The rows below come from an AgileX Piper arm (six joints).
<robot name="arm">
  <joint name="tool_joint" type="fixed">
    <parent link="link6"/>
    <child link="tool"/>
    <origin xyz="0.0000 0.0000 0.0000"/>
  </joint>
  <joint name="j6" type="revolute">
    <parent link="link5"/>
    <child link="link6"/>
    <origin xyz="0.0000 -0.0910 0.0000" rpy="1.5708 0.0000 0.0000"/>
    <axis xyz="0 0 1"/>
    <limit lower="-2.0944" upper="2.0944"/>
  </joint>
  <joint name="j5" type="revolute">
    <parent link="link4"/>
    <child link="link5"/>
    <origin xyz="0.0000 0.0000 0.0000" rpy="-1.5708 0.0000 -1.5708"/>
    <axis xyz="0 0 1"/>
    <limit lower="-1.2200" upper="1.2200"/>
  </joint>
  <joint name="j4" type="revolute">
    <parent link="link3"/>
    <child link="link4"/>
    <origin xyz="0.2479 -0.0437 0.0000" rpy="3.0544 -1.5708 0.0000"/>
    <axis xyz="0 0 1"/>
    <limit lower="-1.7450" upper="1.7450"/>
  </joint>
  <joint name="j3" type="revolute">
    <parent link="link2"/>
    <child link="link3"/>
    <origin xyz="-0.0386 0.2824 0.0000" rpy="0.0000 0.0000 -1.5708"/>
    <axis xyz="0 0 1"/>
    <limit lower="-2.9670" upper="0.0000"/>
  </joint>
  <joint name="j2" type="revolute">
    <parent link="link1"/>
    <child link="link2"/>
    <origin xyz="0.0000 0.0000 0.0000" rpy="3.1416 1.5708 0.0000"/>
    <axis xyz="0 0 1"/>
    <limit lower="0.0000" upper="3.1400"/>
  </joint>
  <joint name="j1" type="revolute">
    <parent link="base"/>
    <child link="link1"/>
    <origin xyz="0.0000 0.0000 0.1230" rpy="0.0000 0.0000 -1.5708"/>
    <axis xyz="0 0 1"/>
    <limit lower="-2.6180" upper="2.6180"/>
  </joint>
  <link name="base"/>
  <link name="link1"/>
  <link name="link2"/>
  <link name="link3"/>
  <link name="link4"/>
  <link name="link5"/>
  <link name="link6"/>
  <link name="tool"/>
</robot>
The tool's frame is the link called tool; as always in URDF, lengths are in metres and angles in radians.
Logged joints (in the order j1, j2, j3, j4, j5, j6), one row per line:
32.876, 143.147, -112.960, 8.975, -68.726, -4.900
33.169, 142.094, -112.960, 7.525, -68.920, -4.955
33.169, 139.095, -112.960, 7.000, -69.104, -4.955
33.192, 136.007, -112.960, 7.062, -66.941, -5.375
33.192, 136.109, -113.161, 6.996, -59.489, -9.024
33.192, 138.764, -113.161, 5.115, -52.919, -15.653
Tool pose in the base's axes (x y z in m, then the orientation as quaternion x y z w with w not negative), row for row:
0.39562, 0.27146, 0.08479, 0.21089, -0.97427, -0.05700, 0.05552
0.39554, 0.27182, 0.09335, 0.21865, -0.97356, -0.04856, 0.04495
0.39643, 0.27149, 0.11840, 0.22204, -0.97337, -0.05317, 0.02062
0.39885, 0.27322, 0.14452, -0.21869, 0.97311, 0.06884, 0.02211
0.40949, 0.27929, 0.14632, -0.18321, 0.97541, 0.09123, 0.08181
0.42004, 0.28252, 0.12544, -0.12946, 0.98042, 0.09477, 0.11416
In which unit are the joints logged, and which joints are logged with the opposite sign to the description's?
The joints are logged in degrees. Opposite sign: j5, j6.
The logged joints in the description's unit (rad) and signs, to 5 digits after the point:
0.57379, 2.49839, -1.97152, 0.15664, 1.19949, 0.08552
0.57891, 2.48001, -1.97152, 0.13134, 1.20288, 0.08648
0.57891, 2.42767, -1.97152, 0.12217, 1.20609, 0.08648
0.57931, 2.37377, -1.97152, 0.12326, 1.16834, 0.09381
0.57931, 2.37555, -1.97503, 0.12210, 1.03828, 0.15750
0.57931, 2.42189, -1.97503, 0.08927, 0.92361, 0.27320

